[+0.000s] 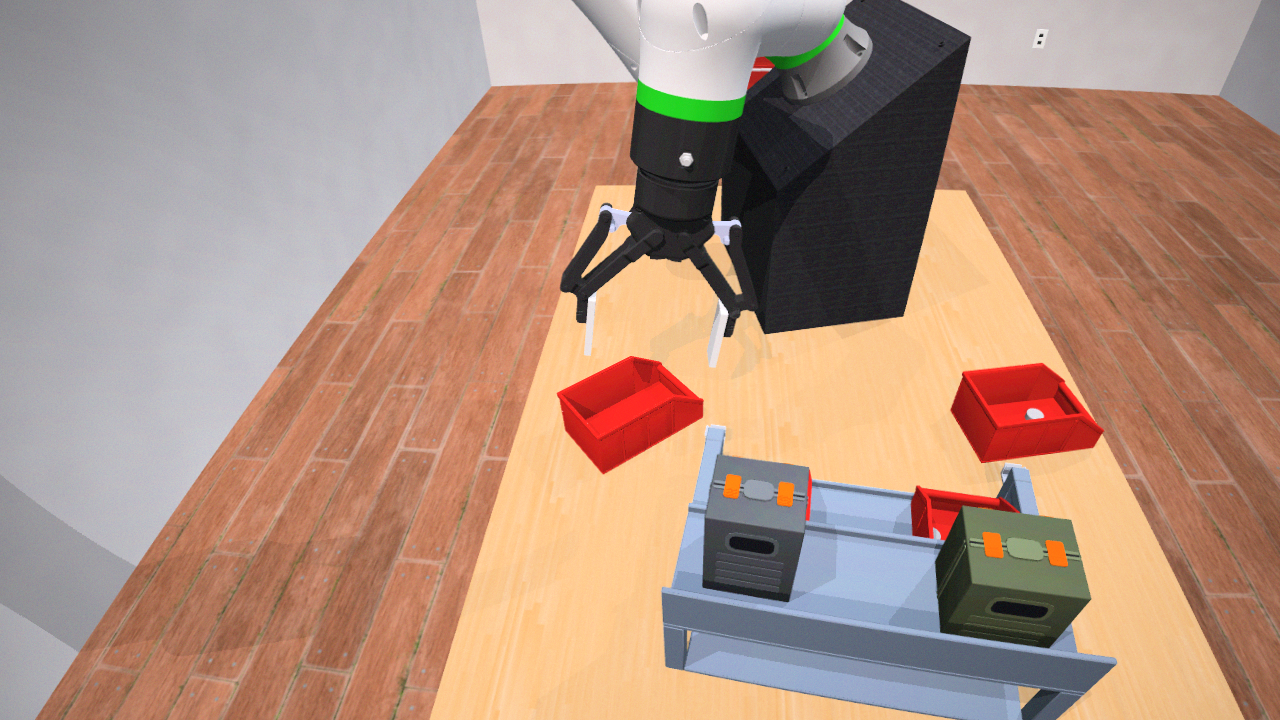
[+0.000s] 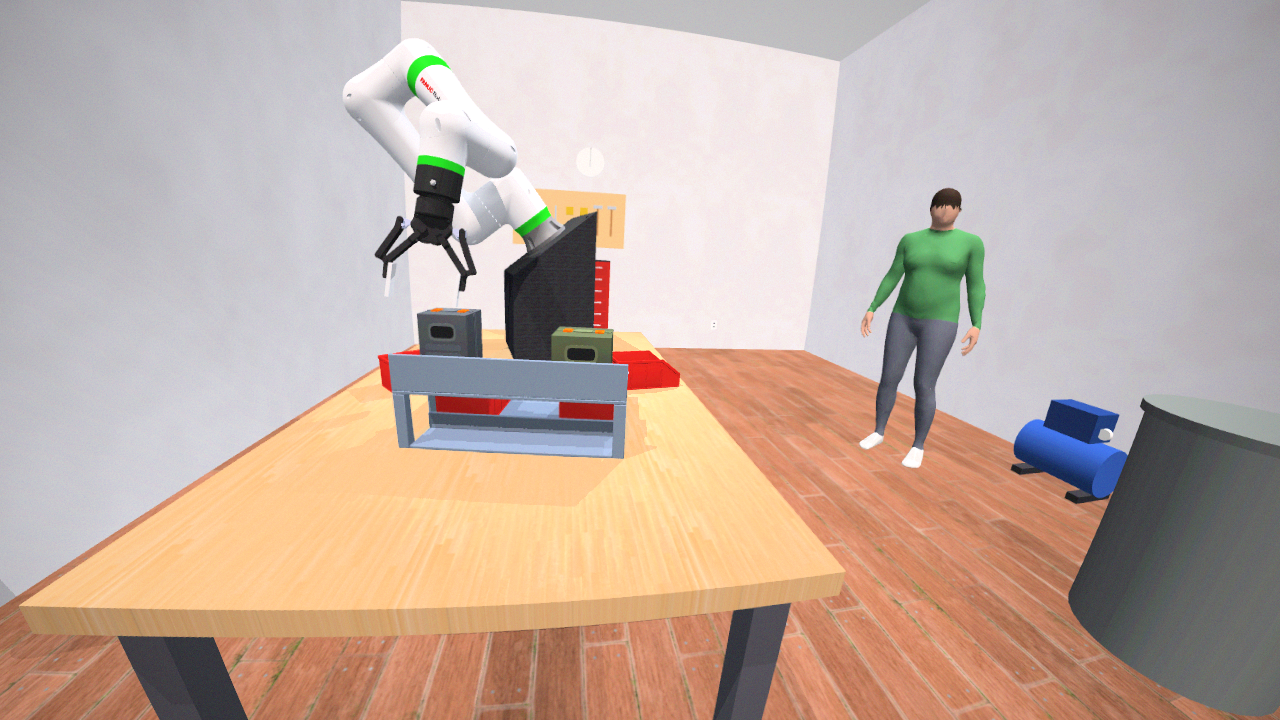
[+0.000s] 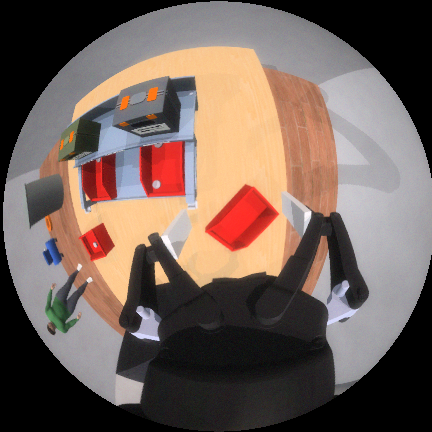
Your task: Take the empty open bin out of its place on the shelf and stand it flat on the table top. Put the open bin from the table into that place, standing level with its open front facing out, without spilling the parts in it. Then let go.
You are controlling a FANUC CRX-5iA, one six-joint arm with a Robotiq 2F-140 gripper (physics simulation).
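Frame: origin at the arm's base, x left, y back, z up, level; centimetres.
Where they show: gripper, fingertip midpoint: (image 1: 650, 353) (image 2: 422, 301) (image 3: 234, 209); arm's base at its link origin: (image 1: 828, 68) (image 2: 547, 241).
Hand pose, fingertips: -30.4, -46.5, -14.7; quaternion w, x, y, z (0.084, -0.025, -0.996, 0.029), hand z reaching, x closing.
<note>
Things, the pixels of their centre, and the offset from my fingertips, as dx, dy, dz. "*": a spot on its surface instead.
- empty red bin at a spot on its surface: (image 1: 631, 416) (image 3: 239, 219) * -3.0, +10.7, -21.1
- red open bin at a spot on its surface: (image 1: 984, 425) (image 3: 98, 233) * +43.2, +0.1, -16.4
- grey case at the middle of its body: (image 1: 754, 529) (image 2: 452, 344) (image 3: 150, 110) +8.4, -20.0, -5.1
- green case at the middle of its body: (image 1: 1005, 578) (image 2: 583, 358) (image 3: 77, 140) +30.5, -26.7, -6.4
The empty red bin (image 1: 631, 416) (image 2: 386, 372) (image 3: 242, 218) stands upright and flat on the table, turned at an angle, beside the blue-grey shelf (image 1: 841, 629) (image 2: 510, 376) (image 3: 191, 172). My gripper (image 1: 651, 360) (image 2: 423, 299) (image 3: 234, 209) is wide open with nothing between its fingers, above the table and higher than that bin, apart from it. The other red open bin (image 1: 984, 425) (image 2: 646, 370) (image 3: 102, 235) stands on the table on the opposite side, with a pale round part inside. On the shelf, a bare place (image 3: 127, 175) lies between two red bins.
The shelf's two red bins (image 3: 172, 170) (image 3: 91, 177) hold pale round parts. A grey case (image 1: 756, 568) (image 2: 447, 344) (image 3: 170, 107) and a green case (image 1: 1002, 582) (image 2: 581, 340) (image 3: 80, 137) stand on top of the shelf. The black robot pedestal (image 1: 841, 205) (image 2: 550, 300) rises behind the bins.
</note>
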